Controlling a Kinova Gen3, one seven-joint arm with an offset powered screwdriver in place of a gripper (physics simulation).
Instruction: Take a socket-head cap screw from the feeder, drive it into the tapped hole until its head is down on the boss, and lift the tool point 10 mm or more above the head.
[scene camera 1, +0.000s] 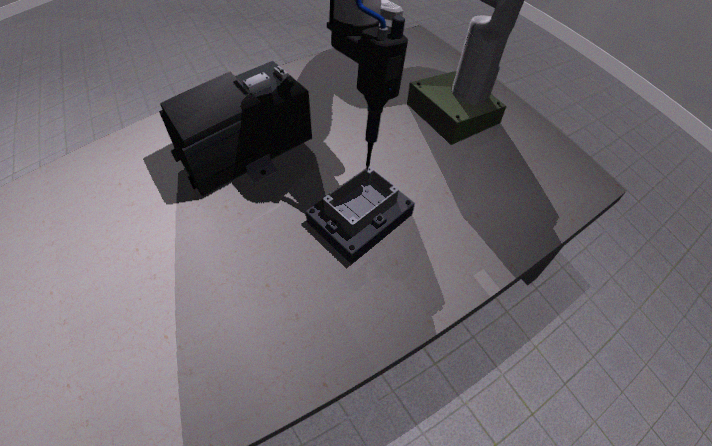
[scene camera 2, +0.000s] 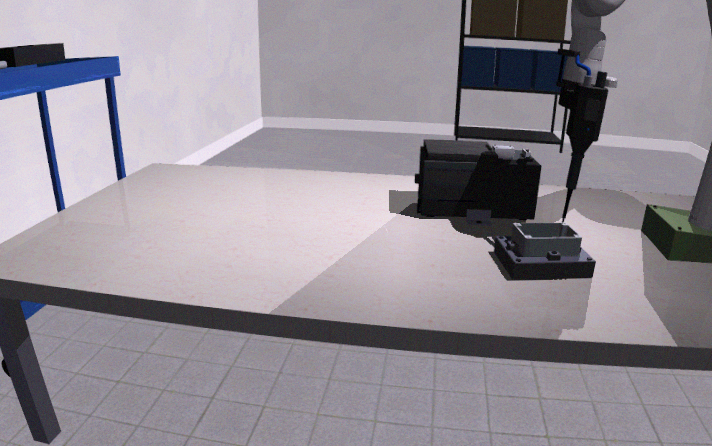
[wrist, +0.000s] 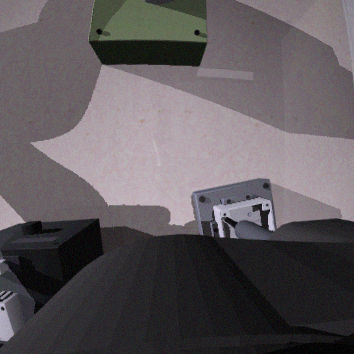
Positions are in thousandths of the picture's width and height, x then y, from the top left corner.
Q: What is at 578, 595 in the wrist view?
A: A dark fixture plate.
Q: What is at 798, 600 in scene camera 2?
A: A dark fixture plate.
